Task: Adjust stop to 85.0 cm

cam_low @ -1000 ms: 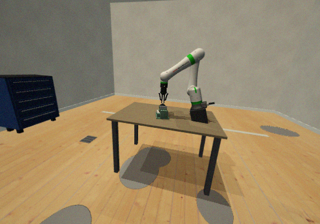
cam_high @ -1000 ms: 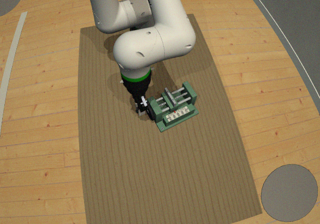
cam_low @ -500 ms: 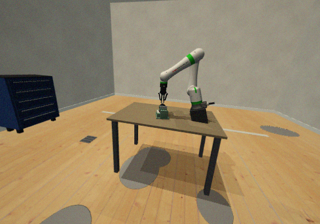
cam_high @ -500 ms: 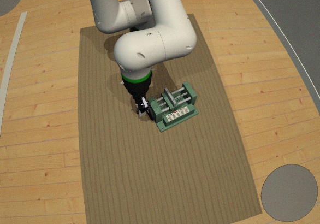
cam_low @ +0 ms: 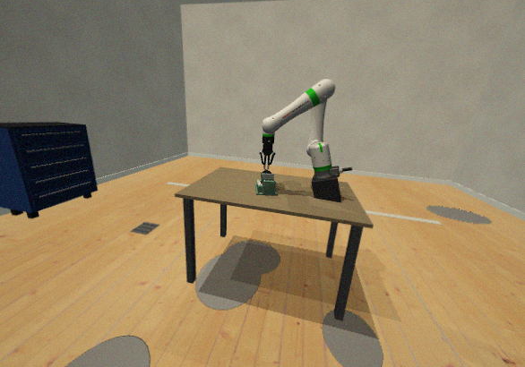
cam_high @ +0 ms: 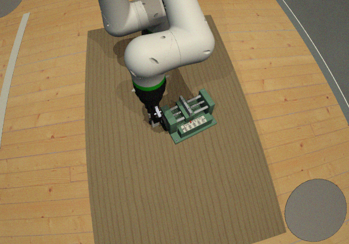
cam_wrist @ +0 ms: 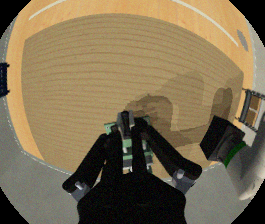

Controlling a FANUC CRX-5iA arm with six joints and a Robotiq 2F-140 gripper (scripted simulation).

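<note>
Right now the stop block is 5 cm behind my hand, 13 cm to the left of it and 3 cm below it.
</note>
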